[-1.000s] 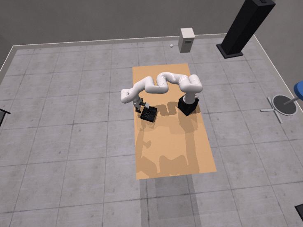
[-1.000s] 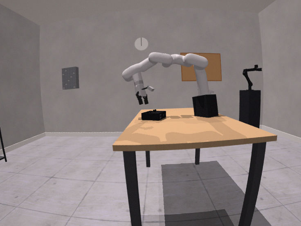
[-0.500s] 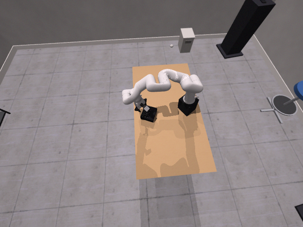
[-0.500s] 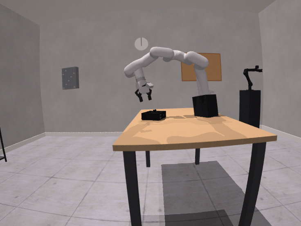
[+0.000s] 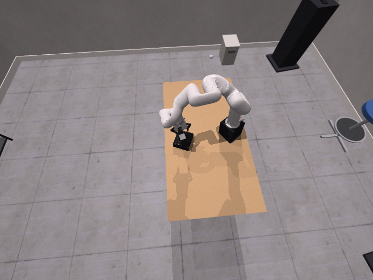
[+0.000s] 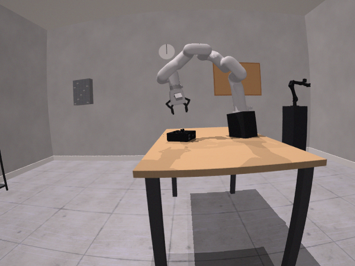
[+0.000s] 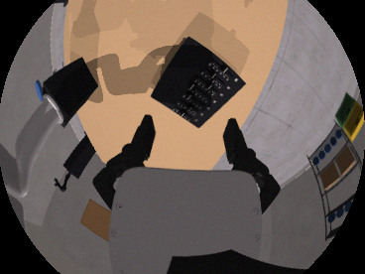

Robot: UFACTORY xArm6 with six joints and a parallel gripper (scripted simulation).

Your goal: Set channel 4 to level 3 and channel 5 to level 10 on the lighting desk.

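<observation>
My hand is 10 mm past the fader cap, 10 mm to the right of it and 120 mm above it.
</observation>
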